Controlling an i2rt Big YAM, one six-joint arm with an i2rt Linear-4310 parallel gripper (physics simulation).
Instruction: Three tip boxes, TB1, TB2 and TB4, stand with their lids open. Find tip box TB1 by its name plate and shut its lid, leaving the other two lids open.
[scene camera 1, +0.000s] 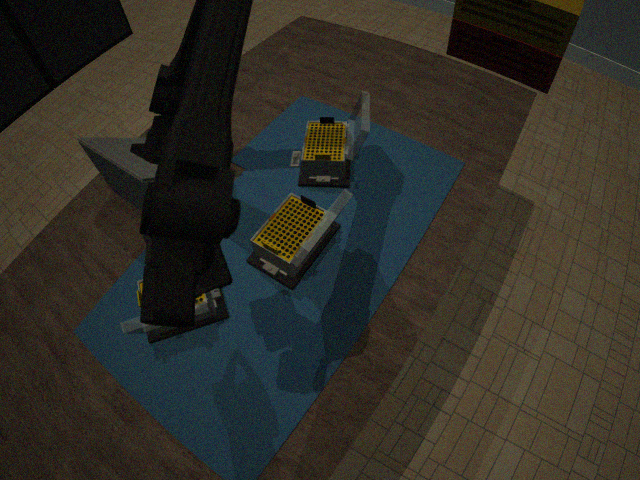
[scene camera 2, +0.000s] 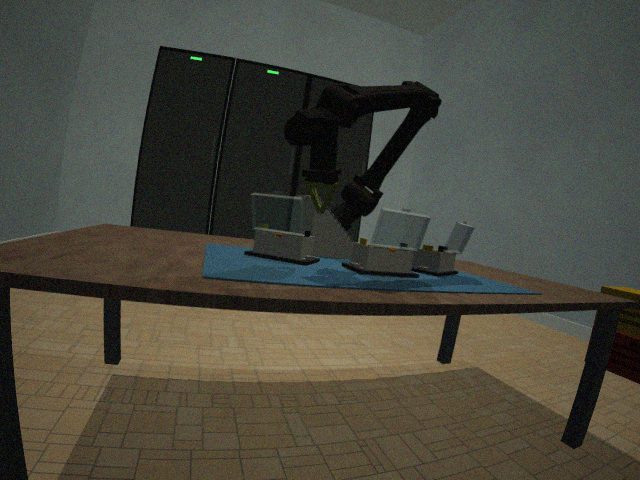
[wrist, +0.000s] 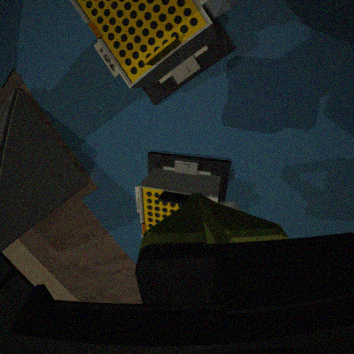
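Pixels of known places: gripper, fingertip midpoint: (scene camera 1: 211, 273) (scene camera 2: 320, 213) (wrist: 195, 201); arm's base at its link origin: (scene camera 2: 331, 226).
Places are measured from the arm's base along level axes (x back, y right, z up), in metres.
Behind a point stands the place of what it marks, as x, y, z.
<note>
Three tip boxes with yellow racks have their lids open; their name plates are too blurred to read. The near-left box (scene camera 1: 209, 308) @[-0.313, 0.192, -0.014] (scene camera 2: 284, 246) @[-0.275, 0.217, -0.051] (wrist: 185, 182) @[-0.270, 0.161, -0.045] is partly hidden by the arm in scene camera 1; its lid (scene camera 1: 131, 326) @[-0.271, 0.291, 0.059] (scene camera 2: 276, 211) @[-0.295, 0.249, 0.026] is raised. The middle box (scene camera 1: 289, 227) @[-0.330, -0.006, -0.027] (scene camera 2: 379, 259) (wrist: 145, 30) @[-0.327, 0.024, -0.027] has its lid (scene camera 1: 333, 209) @[-0.411, -0.024, 0.060] (scene camera 2: 400, 227) @[-0.409, 0.004, 0.027] tilted up. The far box (scene camera 1: 324, 142) (scene camera 2: 436, 262) @[-0.325, -0.180, -0.051] has its lid (scene camera 1: 362, 118) @[-0.347, -0.228, 0.062] (scene camera 2: 460, 237) @[-0.346, -0.233, 0.024] up. My gripper (scene camera 2: 321, 210) @[-0.305, 0.151, 0.034] (wrist: 195, 201) @[-0.305, 0.151, 0.034] is shut and empty, pointing down, above box height, overlapping the near-left box in the wrist view.
The boxes stand on a blue mat (scene camera 1: 429, 170) @[-0.472, -0.308, -0.084] (scene camera 2: 232, 268) @[-0.426, 0.345, -0.084] (wrist: 175, 120) @[-0.287, 0.099, -0.084] on a brown table (scene camera 1: 413, 77) @[-0.298, -0.622, -0.087] (scene camera 2: 129, 253) @[-0.353, 0.546, -0.087]. A grey wedge-shaped block (scene camera 1: 121, 157) @[0.002, 0.077, 0.071] (scene camera 2: 330, 237) @[-0.109, 0.042, -0.029] (wrist: 40, 160) @[-0.109, 0.036, -0.041] stands beside the mat. Dark cabinets (scene camera 2: 180, 144) stand behind the table.
</note>
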